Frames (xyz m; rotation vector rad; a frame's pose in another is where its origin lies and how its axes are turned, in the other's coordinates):
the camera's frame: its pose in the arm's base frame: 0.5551 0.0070 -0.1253 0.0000 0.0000 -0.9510
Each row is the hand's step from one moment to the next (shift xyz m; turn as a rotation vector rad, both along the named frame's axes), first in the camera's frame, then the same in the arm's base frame.
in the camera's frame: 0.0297 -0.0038 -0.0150 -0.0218 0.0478 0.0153
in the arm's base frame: 0.0142 -0.0264 -0.0150 0.0262 0.0455 0.0153
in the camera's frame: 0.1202 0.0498 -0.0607 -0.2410 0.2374 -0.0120
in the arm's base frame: 0.1104 -0.0689 -0.0607 0.0533 0.3341 -0.0120
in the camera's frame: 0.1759 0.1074 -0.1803 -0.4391 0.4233 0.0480
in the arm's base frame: 0.1896 -0.0808 -0.1803 0.0895 0.6033 0.0480
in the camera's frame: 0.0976 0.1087 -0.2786 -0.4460 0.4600 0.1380
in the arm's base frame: 0.1452 -0.0163 -0.2786 0.1154 0.6302 0.1380
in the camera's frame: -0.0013 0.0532 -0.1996 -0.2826 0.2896 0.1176
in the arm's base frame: 0.0425 0.0320 -0.1996 0.0716 0.3983 0.1176
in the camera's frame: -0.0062 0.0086 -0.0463 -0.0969 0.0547 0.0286
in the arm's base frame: 0.0034 0.0100 -0.0463 -0.0118 0.1106 0.0286
